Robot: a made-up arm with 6 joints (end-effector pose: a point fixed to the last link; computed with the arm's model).
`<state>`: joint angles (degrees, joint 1 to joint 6).
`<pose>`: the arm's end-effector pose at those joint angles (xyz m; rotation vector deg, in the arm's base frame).
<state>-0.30 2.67 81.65 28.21 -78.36 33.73</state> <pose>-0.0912 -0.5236 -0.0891 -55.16 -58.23 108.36</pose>
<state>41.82 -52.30 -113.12 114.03 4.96 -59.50</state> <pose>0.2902 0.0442 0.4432 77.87 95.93 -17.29</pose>
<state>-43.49 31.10 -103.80 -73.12 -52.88 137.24</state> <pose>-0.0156 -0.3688 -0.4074 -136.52 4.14 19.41</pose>
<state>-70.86 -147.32 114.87 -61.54 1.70 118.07</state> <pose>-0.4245 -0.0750 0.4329 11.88 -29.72 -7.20</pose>
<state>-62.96 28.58 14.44 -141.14 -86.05 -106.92</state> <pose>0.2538 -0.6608 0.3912 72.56 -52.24 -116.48</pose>
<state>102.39 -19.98 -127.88 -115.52 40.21 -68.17</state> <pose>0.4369 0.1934 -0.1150 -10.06 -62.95 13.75</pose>
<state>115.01 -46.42 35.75 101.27 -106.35 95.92</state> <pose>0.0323 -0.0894 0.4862 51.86 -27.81 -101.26</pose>
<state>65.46 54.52 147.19 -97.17 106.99 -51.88</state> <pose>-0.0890 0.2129 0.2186 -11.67 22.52 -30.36</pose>
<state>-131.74 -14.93 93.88 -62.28 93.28 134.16</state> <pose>-0.4680 0.0359 -0.1459 -44.98 132.44 76.74</pose>
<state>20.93 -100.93 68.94 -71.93 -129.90 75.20</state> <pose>0.6481 -0.6317 -0.2268 42.40 75.08 -89.33</pose>
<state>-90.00 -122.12 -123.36 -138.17 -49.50 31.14</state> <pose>0.0038 -0.0354 0.5733 49.19 8.28 -93.24</pose>
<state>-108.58 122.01 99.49 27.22 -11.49 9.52</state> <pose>-0.1888 0.1499 -0.0662 -36.78 -100.19 -18.12</pose>
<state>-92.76 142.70 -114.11 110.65 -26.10 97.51</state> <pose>-0.4416 -0.3074 -0.2587 -166.80 10.22 38.37</pose>
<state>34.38 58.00 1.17 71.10 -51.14 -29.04</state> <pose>0.0321 -0.2879 0.4718 -31.40 65.16 90.30</pose>
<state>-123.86 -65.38 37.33 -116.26 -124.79 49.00</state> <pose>-0.5384 -0.5023 -0.3206 169.95 -22.85 -17.04</pose>
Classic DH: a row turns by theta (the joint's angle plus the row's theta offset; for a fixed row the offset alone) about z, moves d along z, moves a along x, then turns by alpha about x. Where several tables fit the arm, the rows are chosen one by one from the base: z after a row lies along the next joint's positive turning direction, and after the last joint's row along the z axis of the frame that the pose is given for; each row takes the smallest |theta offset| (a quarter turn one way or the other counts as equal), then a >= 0, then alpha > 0; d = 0 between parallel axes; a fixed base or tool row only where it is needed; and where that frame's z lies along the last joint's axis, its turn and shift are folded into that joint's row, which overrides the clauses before.
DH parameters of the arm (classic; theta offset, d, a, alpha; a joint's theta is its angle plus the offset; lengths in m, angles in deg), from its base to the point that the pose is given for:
joint 1: -90 0.121 0.2588 -90
joint 2: 0 0.1286 -0.0696 90
joint 3: 90 -0.0019 0.113 -90
joint 4: 90 -0.0363 0.1784 90
joint 5: 0 -0.3258 -0.1135 90
joint 6: 90 -0.2593 0.0135 -90
tool (fixed): 0 0.0371 0 0

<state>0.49 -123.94 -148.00 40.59 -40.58 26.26</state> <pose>0.5126 -0.2244 0.0987 -58.16 -93.98 -104.93</pose>
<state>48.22 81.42 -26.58 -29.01 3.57 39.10</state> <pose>0.0685 0.0262 0.4305 64.69 -10.10 -22.73</pose>
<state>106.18 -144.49 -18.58 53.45 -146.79 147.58</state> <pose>0.3203 -0.2527 0.0755 124.20 -37.74 -75.98</pose>
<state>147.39 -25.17 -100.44 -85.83 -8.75 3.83</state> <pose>-0.0091 0.6147 -0.1141 43.28 -105.68 18.34</pose>
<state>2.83 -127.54 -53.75 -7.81 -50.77 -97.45</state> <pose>0.2486 -0.7106 0.1049 -53.52 -37.01 -135.50</pose>
